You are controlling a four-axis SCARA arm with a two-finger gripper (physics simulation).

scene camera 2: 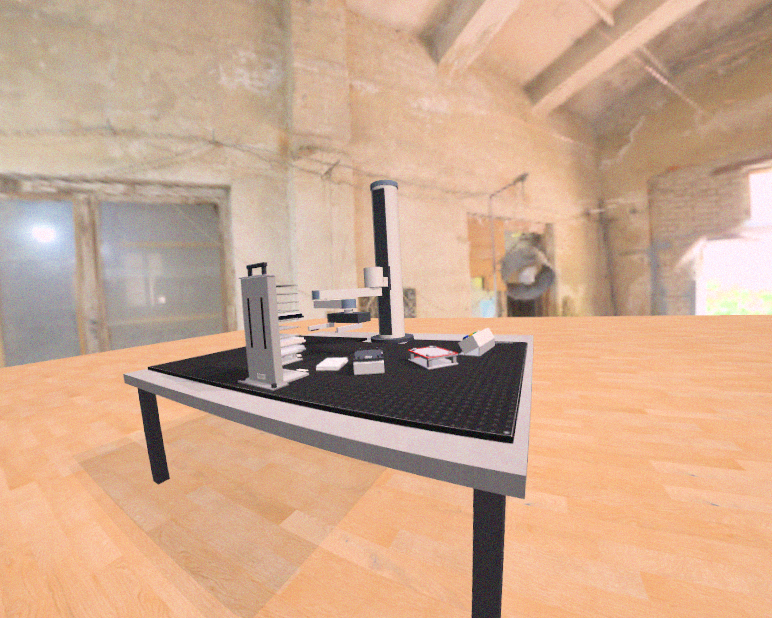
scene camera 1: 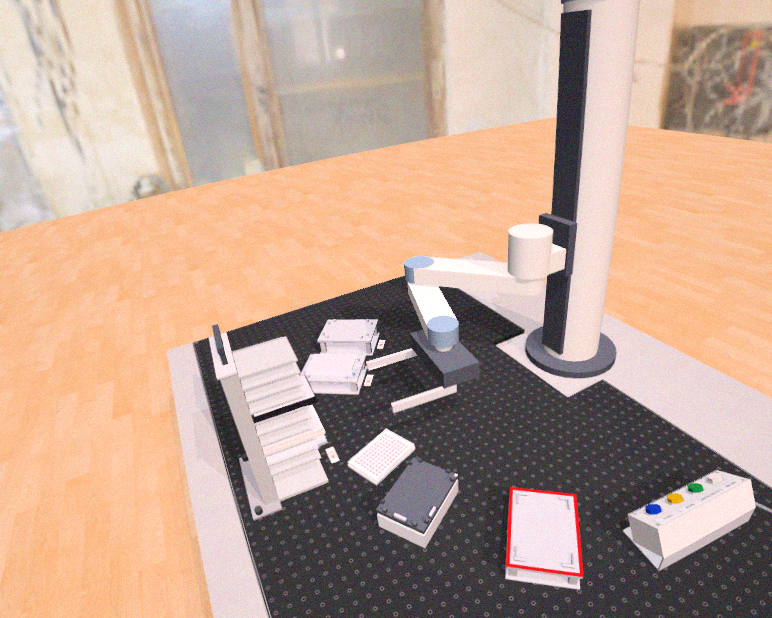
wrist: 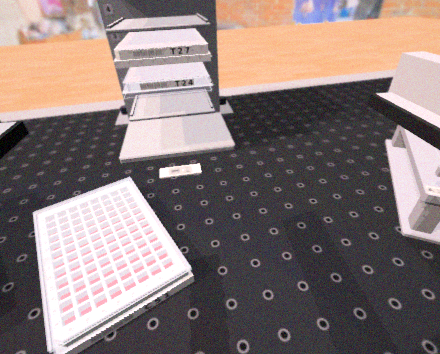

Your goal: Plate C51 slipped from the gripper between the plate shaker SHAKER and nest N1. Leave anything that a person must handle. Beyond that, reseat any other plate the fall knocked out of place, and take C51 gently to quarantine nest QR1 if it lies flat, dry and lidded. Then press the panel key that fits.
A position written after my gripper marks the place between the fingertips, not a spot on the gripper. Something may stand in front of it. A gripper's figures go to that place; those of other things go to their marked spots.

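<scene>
My gripper (scene camera 2: pixel 322 329) is 118 cm from the lens, and there's a grey shaker (scene camera 2: pixel 365 361) that's 96 cm from the lens.
</scene>
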